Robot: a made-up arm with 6 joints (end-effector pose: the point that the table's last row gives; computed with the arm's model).
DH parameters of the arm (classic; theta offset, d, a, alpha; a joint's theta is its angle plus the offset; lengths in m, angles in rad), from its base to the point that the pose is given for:
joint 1: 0 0.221 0 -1.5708
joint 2: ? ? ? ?
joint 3: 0 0 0 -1.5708
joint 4: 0 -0.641 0 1.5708
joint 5: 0 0.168 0 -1.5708
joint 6: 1.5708 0 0 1.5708
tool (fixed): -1.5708 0 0 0
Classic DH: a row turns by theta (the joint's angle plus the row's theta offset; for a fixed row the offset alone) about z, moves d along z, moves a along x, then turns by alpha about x.
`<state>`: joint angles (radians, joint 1 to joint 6).
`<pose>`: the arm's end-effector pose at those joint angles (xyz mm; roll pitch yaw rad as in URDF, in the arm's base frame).
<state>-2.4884 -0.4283 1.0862 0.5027 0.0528 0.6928</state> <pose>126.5 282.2 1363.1 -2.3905 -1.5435 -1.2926</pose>
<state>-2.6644 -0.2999 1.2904 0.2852 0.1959 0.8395</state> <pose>122.6 244.9 1383.5 2.2763 -1.3561 0.2172</pose>
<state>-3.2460 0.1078 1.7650 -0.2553 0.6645 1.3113</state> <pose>-28.6 166.4 1407.1 1.8623 -0.8224 0.1265</pose>
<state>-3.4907 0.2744 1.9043 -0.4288 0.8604 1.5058</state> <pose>-117.0 205.2 1391.5 1.6668 -0.6564 0.0601</pose>
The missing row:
joint 2: -1.5708 0 0.547 3.1416
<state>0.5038 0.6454 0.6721 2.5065 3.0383 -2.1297</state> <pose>781.7 585.3 774.7 1.4904 0.1098 -2.6994</pose>
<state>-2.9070 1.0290 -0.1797 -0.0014 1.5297 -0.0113</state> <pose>-715.5 1.7 -96.4 0.0118 -0.3210 -2.9085</pose>
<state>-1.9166 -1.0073 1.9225 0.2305 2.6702 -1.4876</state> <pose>218.0 1087.7 610.4 1.7761 0.6681 -1.7840</pose>
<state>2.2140 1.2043 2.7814 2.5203 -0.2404 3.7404</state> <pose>-354.5 245.2 1057.4 2.5578 -1.3252 -0.3209</pose>
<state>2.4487 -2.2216 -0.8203 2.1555 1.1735 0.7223</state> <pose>298.7 -368.5 545.1 2.5671 -0.3000 -2.8990</pose>
